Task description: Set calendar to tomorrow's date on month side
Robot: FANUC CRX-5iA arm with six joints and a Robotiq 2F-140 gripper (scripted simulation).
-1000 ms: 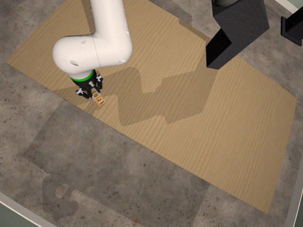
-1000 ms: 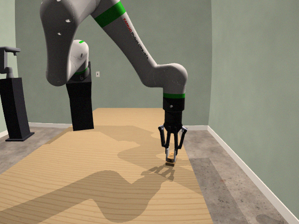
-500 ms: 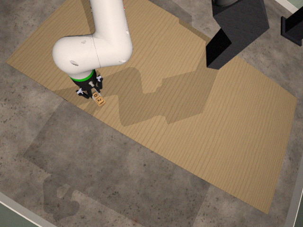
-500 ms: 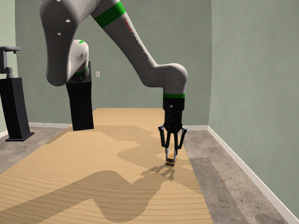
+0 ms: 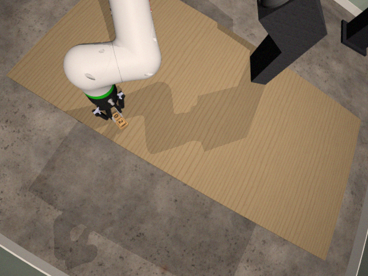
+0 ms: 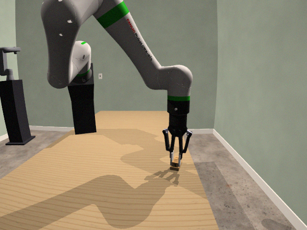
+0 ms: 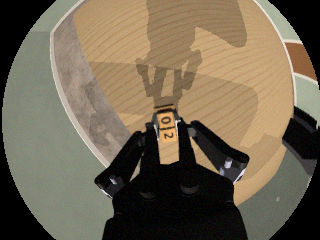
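The wooden tray is 1 cm ahead of my hand, 1 cm to the left of it and 4 cm below it.
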